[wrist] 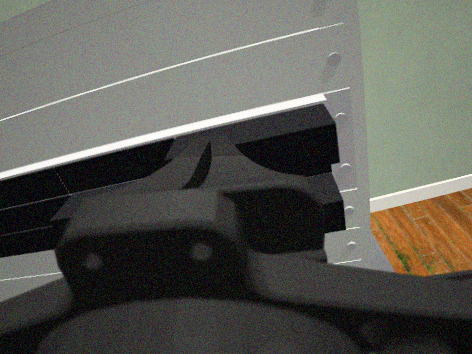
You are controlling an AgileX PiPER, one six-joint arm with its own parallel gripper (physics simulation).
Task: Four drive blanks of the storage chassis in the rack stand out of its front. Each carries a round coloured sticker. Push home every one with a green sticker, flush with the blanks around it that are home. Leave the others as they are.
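Note:
My gripper (pixel 215 157) is shut, with its fingertips together in front of the dark chassis front; a narrow dark slit shows along the fingers. The storage chassis (pixel 285 122) is a black band across the middle of the view, below a bright white edge. Its dark end pieces stick out at the right, beside the rack's post (pixel 356 150). The fingers and the gripper body hide much of the chassis front. The separate drive blanks cannot be told apart with certainty, and no coloured sticker shows. Whether the fingertips touch a blank cannot be told.
Grey panels (pixel 175 85) with thin white seams fill the rack above the chassis, and a grey panel (pixel 30 267) shows below it at the left. Round screw heads run down the right post. A green wall (pixel 420 100), white skirting (pixel 425 194) and wooden floor (pixel 425 230) lie beyond at the right.

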